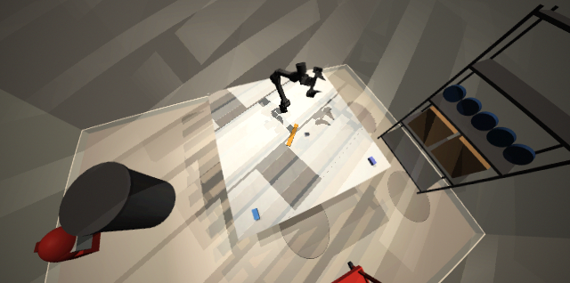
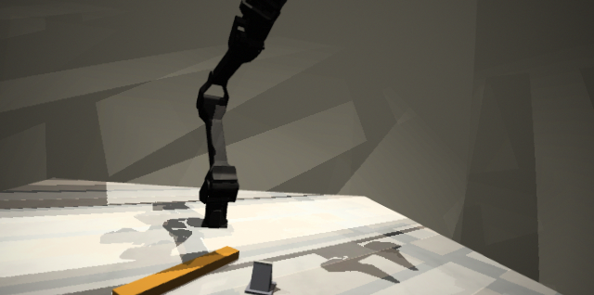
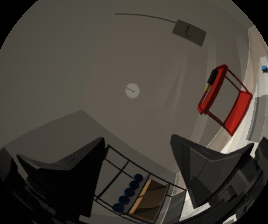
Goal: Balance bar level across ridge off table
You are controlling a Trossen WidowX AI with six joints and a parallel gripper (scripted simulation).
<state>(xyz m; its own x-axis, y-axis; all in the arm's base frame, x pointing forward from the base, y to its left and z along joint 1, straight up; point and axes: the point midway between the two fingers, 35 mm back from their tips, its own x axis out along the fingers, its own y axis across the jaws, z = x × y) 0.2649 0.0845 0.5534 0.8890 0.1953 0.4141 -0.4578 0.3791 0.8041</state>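
My gripper tip is now 560 mm above the orange bar, 120 mm to the left of it and 20 mm past it.
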